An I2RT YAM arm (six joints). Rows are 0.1 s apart.
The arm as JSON. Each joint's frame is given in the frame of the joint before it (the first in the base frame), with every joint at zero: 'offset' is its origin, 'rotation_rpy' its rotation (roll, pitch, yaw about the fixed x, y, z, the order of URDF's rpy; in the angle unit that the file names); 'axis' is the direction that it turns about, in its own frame. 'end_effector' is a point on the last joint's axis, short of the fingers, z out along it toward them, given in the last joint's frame.
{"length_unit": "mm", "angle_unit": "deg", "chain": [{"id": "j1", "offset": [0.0, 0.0, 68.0], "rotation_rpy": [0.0, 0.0, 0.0], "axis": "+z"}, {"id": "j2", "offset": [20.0, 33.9, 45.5], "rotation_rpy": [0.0, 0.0, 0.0], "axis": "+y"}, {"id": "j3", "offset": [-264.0, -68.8, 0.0], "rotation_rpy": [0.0, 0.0, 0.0], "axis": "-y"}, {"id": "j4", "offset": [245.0, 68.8, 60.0], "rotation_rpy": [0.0, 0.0, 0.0], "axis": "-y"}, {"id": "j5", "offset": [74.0, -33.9, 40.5], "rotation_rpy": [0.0, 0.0, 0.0], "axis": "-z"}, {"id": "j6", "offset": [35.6, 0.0, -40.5], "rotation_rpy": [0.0, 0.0, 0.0], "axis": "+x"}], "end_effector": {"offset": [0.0, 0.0, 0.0], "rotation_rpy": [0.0, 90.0, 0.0]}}
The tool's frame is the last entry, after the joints.
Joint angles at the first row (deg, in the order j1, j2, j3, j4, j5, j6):
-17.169 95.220 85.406 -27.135 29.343 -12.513
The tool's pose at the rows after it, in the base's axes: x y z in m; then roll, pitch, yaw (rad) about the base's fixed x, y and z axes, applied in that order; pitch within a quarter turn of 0, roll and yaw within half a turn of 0:
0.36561 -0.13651 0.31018 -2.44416 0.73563 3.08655
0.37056 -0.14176 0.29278 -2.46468 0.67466 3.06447
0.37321 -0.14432 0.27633 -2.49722 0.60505 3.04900
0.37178 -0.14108 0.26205 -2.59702 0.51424 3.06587
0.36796 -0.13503 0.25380 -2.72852 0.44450 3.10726
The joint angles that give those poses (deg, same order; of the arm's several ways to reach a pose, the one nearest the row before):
-17.912 98.280 85.406 -27.813 29.343 -12.514
-18.415 100.705 85.404 -28.992 29.343 -12.513
-18.699 102.760 85.406 -31.157 28.621 -12.535
-18.743 103.962 85.405 -35.680 23.397 -13.650
-18.743 104.290 85.404 -40.314 15.704 -15.705

